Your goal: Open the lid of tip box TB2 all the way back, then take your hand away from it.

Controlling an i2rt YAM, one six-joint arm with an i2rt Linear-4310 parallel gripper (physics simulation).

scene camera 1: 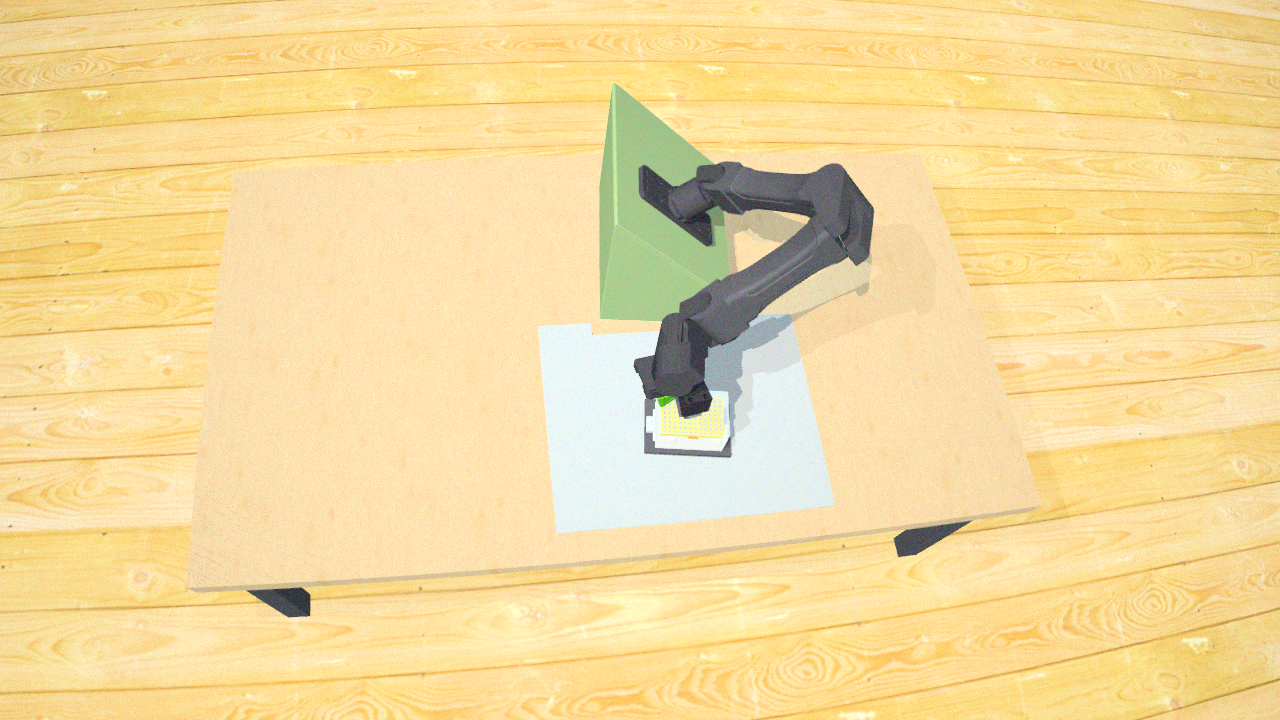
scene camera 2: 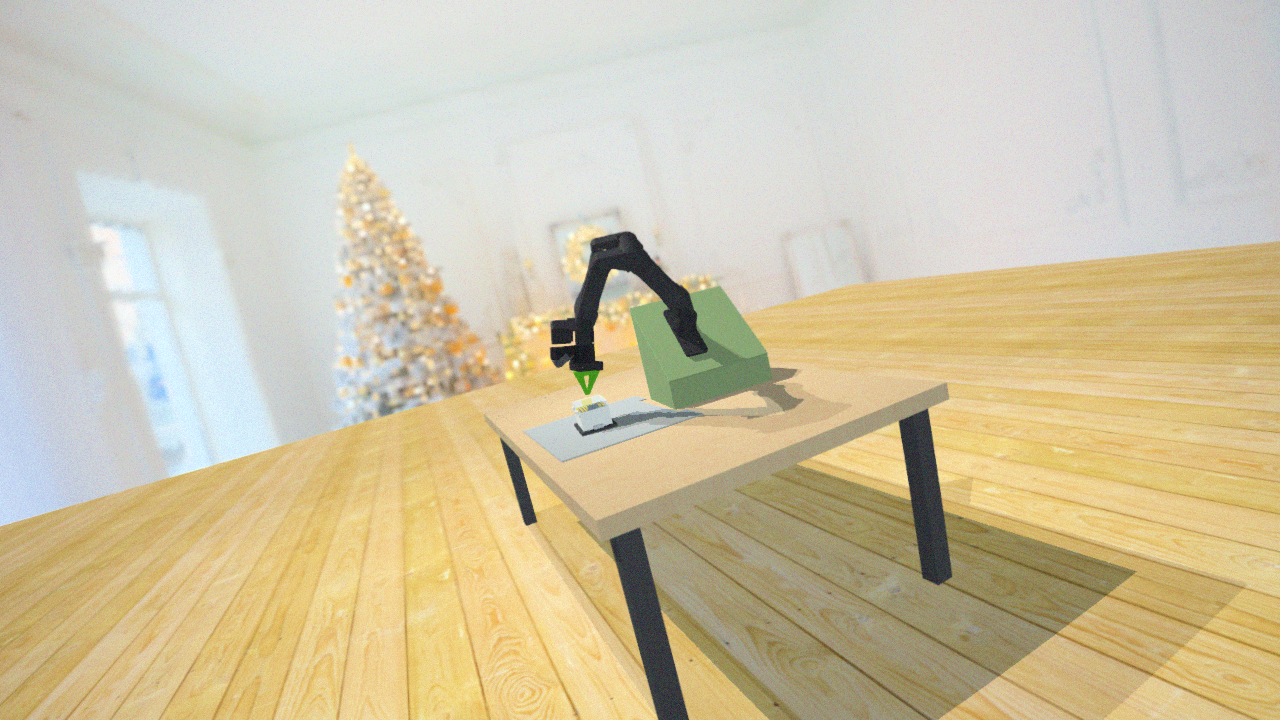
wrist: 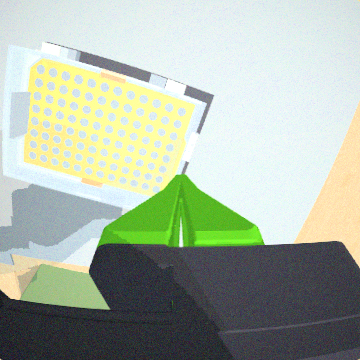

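Seen in the pictures: gripper, fingertip midpoint: (scene camera 1: 660, 403) (scene camera 2: 587, 394) (wrist: 180, 182); arm's base, origin of the base link: (scene camera 1: 674, 207) (scene camera 2: 684, 331).
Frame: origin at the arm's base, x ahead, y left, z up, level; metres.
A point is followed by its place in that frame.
Observation:
The tip box (scene camera 1: 689, 443) {x 0.389, y 0.039, z -0.158 m} (scene camera 2: 594, 418) {x 0.352, y 0.102, z -0.159 m} (wrist: 14, 157) {x 0.321, y 0.093, z -0.117 m}, pale with see-through walls, sits on a dark base plate (scene camera 1: 684, 454) {x 0.398, y 0.035, z -0.188 m} (wrist: 200, 95) {x 0.392, y -0.025, z -0.186 m}. Its yellow rack (scene camera 1: 696, 429) {x 0.379, y 0.044, z -0.117 m} (wrist: 105, 125) {x 0.358, y 0.036, z -0.117 m} with rows of round holes shows through the top. A clear lid seems to lie over the rack, but its edges are faint and I cannot tell its angle for certain. No label TB2 is readable. My gripper (scene camera 1: 665, 402) {x 0.337, y -0.018, z -0.109 m} (scene camera 2: 587, 394) {x 0.337, y -0.018, z -0.109 m} (wrist: 180, 182) {x 0.337, y -0.018, z -0.109 m} is shut, its green fingers together with nothing between them. In scene camera 2 the fingertips are above the box; in the wrist view they overlap its lower right corner.
The box and base plate are on a pale blue mat (scene camera 1: 590, 483) {x 0.455, y -0.131, z -0.195 m} (scene camera 2: 559, 447) {x 0.472, y 0.167, z -0.194 m} (wrist: 280, 100) {x 0.415, y -0.105, z -0.194 m} on the wooden table (scene camera 1: 358, 358) {x 0.231, y -0.563, z -0.198 m} (scene camera 2: 644, 483) {x 0.367, y 0.636, z -0.197 m}. A green wedge block (scene camera 1: 657, 268) {x 0.123, y -0.032, z -0.015 m} (scene camera 2: 707, 385) {x 0.009, y 0.118, z -0.156 m} (wrist: 62, 290) {x 0.122, y 0.073, z -0.161 m} carries the arm behind the mat.

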